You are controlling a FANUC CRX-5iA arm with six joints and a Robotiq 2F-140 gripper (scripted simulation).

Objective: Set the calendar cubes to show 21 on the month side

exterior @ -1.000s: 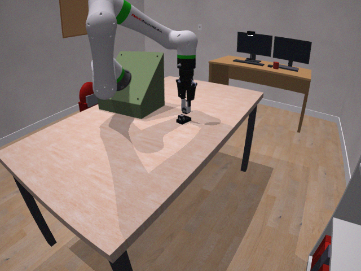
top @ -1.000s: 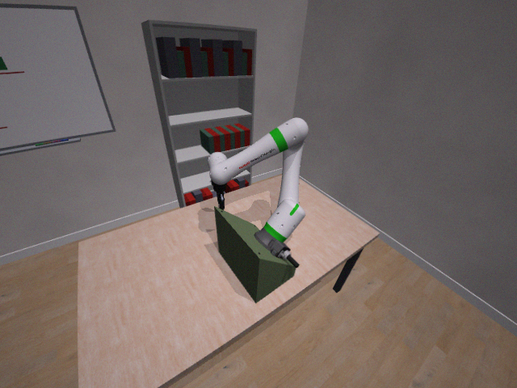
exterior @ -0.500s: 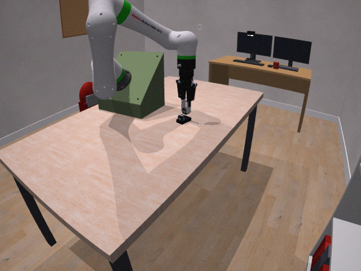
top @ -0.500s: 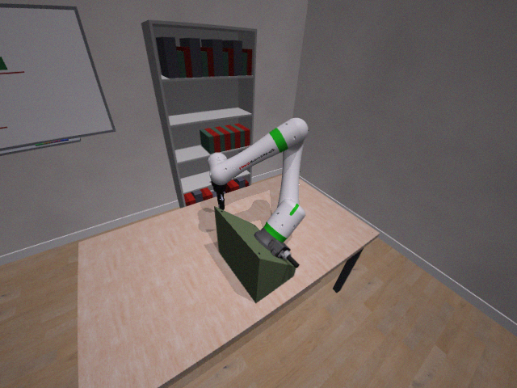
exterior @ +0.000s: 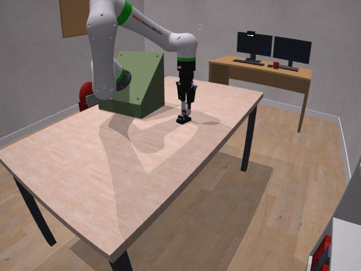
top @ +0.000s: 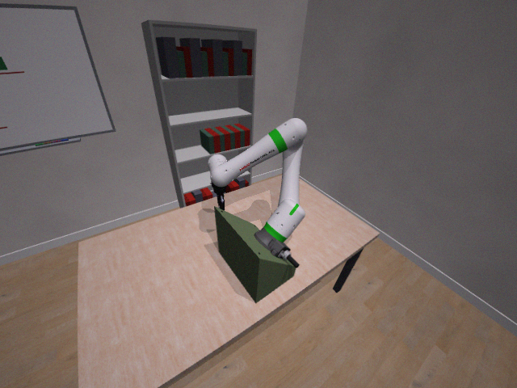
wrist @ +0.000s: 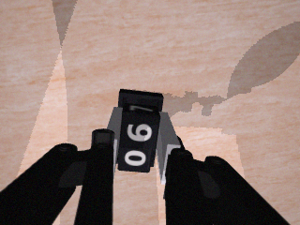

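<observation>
Now: hand 1 cm past the black tray, 2 cm to the left of it and 6 cm above it.
</observation>
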